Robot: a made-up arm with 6 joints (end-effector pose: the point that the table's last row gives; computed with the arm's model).
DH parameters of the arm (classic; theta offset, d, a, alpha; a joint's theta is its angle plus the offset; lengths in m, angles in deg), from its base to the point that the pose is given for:
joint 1: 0 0.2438 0 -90
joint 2: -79.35 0 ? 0
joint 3: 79.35 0 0.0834 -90
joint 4: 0 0.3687 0 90
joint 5: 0 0 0.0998 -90
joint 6: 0 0.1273 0 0
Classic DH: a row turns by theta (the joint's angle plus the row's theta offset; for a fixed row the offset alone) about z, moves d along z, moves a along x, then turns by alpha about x.
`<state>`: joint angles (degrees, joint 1 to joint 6).
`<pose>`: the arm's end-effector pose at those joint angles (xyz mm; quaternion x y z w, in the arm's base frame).
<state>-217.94 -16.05 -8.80 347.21 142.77 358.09</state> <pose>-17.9 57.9 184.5 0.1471 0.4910 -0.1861 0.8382</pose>
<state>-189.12 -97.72 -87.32 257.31 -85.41 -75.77</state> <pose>320.8 -184.8 531.1 -0.1774 -0.6473 0.7372 0.0780</pose>
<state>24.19 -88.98 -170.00 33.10 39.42 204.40</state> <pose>-729.4 -325.4 320.7 -0.2453 -0.3239 0.5041 0.7621</pose>
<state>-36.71 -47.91 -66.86 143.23 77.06 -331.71</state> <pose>210.7 -81.2 814.2 -0.3043 0.0779 -0.1709 0.9339</pose>
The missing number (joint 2, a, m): 0.2683
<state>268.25 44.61 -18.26 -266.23 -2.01 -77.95</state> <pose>-106.1 -67.3 -78.5 -0.5782 0.7829 0.1910 0.1274</pose>
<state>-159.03 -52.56 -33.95 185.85 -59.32 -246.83</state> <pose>-146.7 -73.7 346.3 0.6623 -0.7098 -0.0465 0.2352</pose>
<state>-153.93 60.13 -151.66 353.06 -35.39 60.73</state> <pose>-586.0 -307.6 580.5 -0.0819 -0.4417 0.5929 0.6684</pose>
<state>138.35 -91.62 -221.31 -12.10 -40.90 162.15</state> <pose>273.0 -287.4 -161.0 0.9873 -0.1306 0.0101 0.0901</pose>
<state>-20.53 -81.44 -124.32 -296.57 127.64 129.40</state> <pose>-346.4 284.2 660.5 -0.6654 0.5052 -0.2134 0.5064</pose>
